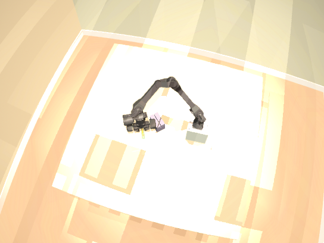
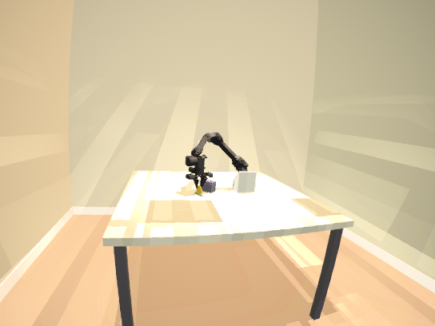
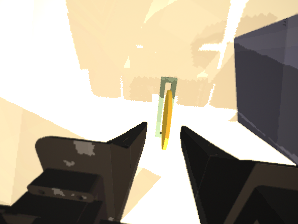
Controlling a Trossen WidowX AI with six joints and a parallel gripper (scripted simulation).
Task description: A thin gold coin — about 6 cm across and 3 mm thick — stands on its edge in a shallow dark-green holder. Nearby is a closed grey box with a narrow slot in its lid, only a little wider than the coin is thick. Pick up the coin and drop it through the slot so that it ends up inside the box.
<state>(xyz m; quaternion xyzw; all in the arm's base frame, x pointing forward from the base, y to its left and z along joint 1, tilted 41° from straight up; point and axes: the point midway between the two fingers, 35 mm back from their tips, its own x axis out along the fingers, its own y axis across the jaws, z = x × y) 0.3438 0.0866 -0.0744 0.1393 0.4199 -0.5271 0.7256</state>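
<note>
My gripper tip is 2 cm above the gold coin.
</note>
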